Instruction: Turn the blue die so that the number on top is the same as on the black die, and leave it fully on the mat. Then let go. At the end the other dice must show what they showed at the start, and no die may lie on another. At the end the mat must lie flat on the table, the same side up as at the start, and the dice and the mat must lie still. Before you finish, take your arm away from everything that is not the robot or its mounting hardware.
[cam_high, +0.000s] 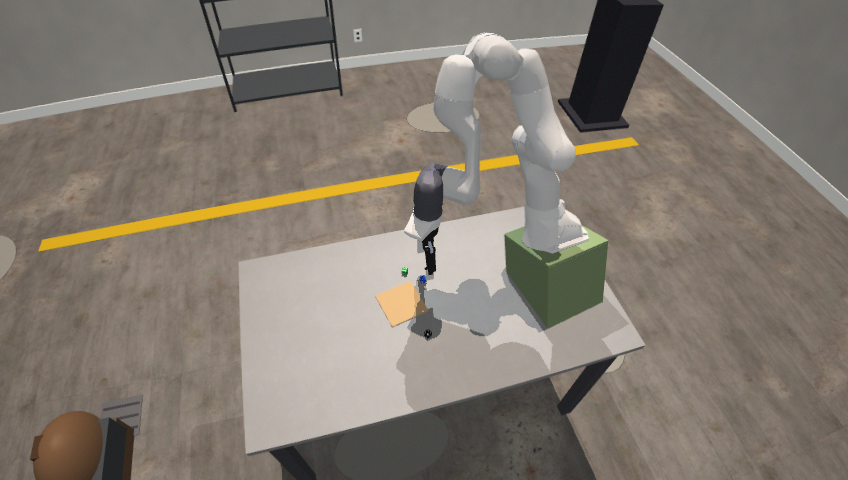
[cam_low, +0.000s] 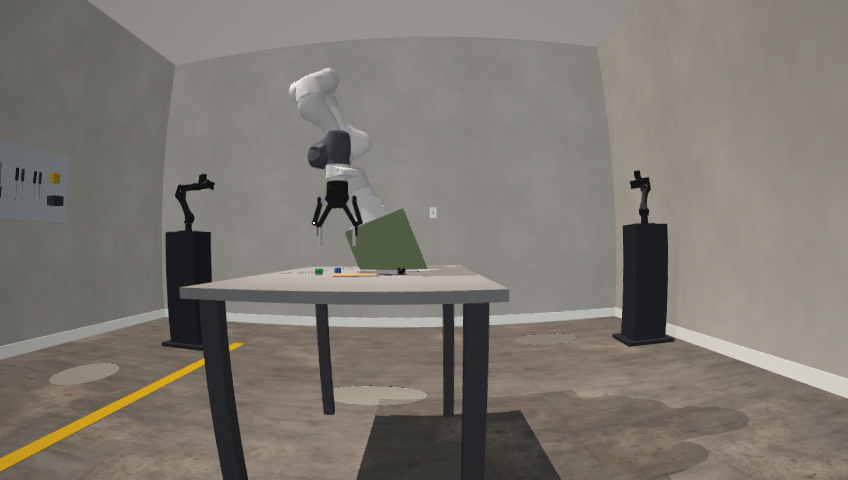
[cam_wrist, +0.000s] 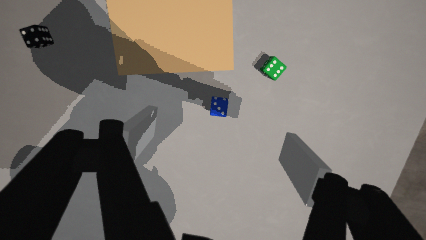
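Right now the blue die is 100 mm below my hand and 10 mm ahead of it. From my hand the other things lie so: green die 100 mm below, 60 mm ahead, 50 mm to the right; mat 110 mm below, 100 mm ahead, 80 mm to the left; black die 220 mm to the left, 100 mm below, 40 mm ahead.
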